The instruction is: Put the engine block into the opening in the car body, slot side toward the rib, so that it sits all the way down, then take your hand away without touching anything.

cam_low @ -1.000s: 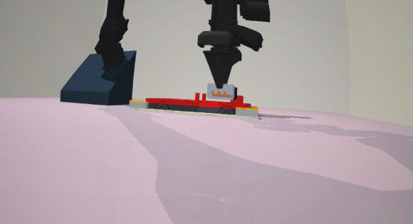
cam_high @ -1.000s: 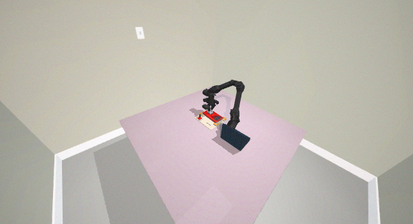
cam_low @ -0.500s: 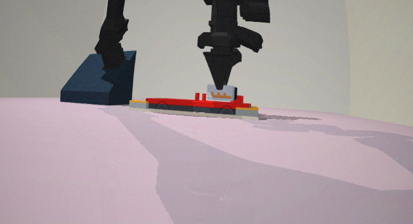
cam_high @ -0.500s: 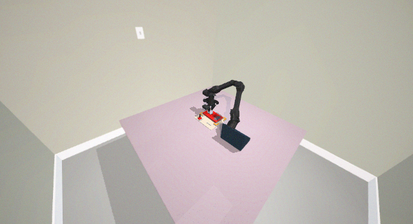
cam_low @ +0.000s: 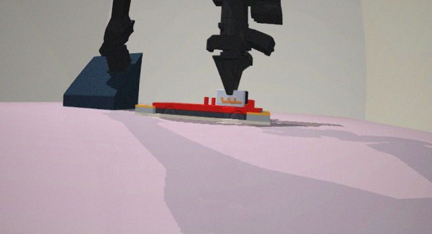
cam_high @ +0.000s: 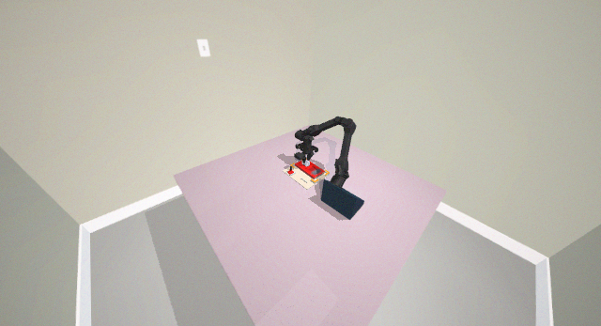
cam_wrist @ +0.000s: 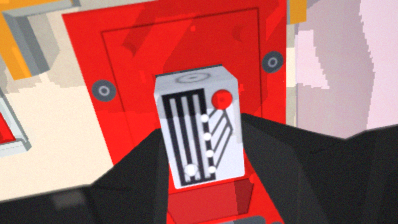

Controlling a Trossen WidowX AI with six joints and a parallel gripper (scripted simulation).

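Right now the beige plate is 4 cm behind my gripper tip, 3 cm to the left of it and 3 cm below it. From my gripper tip the other things lie so: engine block: 1 cm below; then black peg: 2 cm ahead, 13 cm to the left, 1 cm below.
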